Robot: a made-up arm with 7 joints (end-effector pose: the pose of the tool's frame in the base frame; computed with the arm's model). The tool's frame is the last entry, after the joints. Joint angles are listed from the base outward.
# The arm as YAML. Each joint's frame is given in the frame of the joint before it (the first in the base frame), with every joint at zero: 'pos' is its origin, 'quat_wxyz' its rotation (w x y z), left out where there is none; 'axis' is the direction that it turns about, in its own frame. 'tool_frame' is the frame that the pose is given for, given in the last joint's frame.
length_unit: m
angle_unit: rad
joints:
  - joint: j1
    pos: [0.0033, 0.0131, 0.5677]
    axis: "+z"
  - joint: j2
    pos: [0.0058, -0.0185, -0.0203]
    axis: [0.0, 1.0, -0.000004]
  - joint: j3
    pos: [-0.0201, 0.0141, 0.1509]
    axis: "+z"
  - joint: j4
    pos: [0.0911, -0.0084, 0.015]
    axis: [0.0, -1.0, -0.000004]
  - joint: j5
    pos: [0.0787, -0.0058, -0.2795]
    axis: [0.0, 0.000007, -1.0]
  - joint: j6
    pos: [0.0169, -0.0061, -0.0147]
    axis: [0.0, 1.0, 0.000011]
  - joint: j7
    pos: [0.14, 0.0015, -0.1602]
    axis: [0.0, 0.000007, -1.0]
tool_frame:
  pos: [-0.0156, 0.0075, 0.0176]
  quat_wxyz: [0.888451, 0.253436, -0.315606, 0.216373]
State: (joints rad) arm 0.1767 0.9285 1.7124 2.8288 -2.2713 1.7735 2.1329
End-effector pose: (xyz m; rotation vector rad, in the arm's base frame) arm 0.5454 0.1785 0.8318 -0.1919 -1.7792 -1.1988
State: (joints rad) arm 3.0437 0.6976 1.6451 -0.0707 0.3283 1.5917 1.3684
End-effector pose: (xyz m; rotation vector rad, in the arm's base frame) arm 0.2121 -0.0214 0.3826 0.9440 0.7363 -1.9727
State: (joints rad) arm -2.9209 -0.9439 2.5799 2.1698 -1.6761 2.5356 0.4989
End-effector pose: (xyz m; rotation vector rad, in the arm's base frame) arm 0.4357 -0.1822 0.6629 -1.8351 0.3298 -0.2487
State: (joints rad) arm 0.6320 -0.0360 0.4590 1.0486 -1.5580 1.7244 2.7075
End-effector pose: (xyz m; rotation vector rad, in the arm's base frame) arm 0.3695 0.3714 0.5887 -0.3594 -2.4200 -0.1526
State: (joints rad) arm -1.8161 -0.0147 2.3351 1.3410 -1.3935 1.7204 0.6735
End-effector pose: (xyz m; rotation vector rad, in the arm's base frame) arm 0.5083 0.1411 0.6590 -0.9162 -0.7050 0.8539
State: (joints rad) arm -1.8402 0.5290 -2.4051 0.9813 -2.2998 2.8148 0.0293
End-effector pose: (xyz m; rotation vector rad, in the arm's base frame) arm -0.0839 0.2548 0.9049 -1.4395 -1.4761 0.7990
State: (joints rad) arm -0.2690 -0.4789 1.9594 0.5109 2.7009 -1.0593 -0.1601
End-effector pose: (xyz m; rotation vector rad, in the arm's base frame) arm 0.1185 0.1374 0.4628 -0.1981 -1.8220 -0.1878
